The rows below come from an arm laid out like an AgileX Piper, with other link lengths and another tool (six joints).
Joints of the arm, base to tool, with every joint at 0 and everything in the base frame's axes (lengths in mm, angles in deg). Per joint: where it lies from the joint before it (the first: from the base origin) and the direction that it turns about. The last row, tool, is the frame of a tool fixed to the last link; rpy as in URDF.
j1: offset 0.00 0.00 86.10 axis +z
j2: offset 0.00 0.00 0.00 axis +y
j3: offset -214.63 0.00 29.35 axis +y
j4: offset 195.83 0.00 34.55 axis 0.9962 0 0.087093
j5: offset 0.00 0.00 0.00 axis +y
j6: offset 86.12 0.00 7.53 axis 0.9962 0 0.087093
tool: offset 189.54 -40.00 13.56 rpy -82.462 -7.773 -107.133
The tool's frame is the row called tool.
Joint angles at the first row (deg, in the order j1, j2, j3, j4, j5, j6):
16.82 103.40 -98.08 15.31 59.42 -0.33
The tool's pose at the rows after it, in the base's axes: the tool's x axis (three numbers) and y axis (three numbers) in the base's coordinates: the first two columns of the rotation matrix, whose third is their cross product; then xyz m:
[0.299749 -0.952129 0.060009 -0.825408 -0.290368 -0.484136 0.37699 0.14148 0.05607]
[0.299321 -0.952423 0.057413 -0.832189 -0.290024 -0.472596 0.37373 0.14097 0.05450]
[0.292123 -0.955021 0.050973 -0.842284 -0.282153 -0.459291 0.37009 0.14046 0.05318]
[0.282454 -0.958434 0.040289 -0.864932 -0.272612 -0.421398 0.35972 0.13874 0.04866]
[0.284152 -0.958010 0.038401 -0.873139 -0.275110 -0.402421 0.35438 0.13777 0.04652]
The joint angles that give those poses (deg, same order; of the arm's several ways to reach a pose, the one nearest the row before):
16.82 103.40 -98.08 15.31 62.10 0.00
16.83 103.40 -98.09 15.31 62.82 0.31
16.82 103.40 -98.18 15.31 63.63 1.12
16.82 103.40 -98.18 15.31 65.79 2.57
16.82 103.40 -98.18 15.31 66.95 2.86

